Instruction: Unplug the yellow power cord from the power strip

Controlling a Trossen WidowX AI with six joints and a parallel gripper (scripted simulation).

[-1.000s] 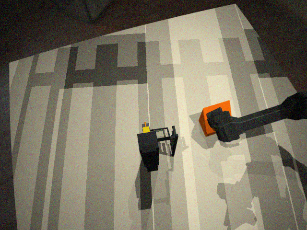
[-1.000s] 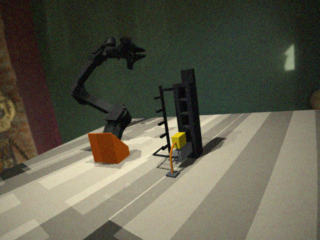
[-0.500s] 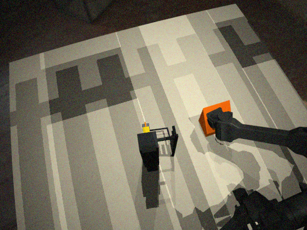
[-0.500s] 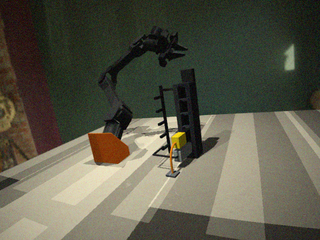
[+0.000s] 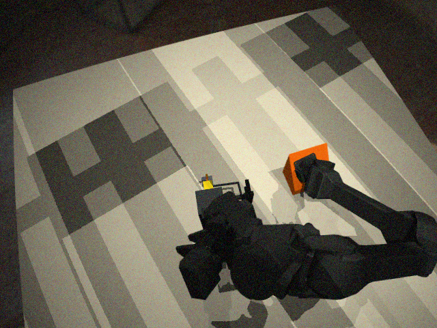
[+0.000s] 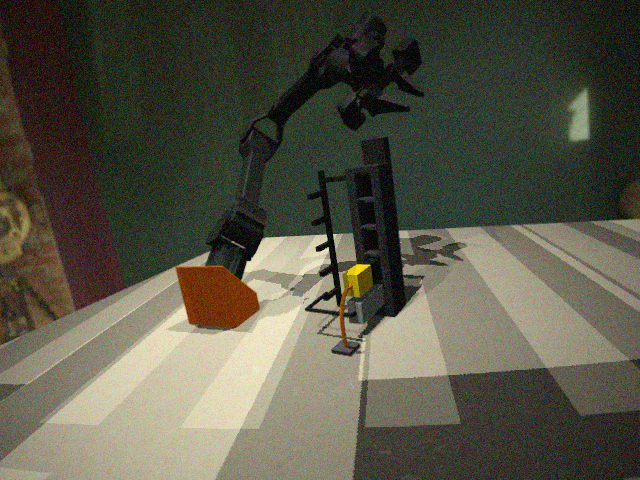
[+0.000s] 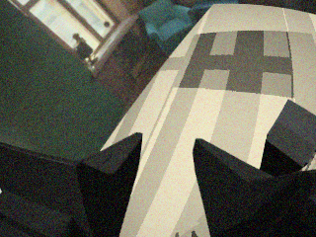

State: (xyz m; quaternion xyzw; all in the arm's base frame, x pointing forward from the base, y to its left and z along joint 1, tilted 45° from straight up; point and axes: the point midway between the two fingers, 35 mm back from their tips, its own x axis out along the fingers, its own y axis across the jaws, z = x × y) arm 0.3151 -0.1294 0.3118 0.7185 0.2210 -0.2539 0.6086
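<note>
The yellow plug is 240 mm below my gripper tip, 140 mm to the right of it and 100 mm behind it. Also, from my gripper tip: grey pad (330 mm below, 220 mm to the right, 110 mm behind).
</note>
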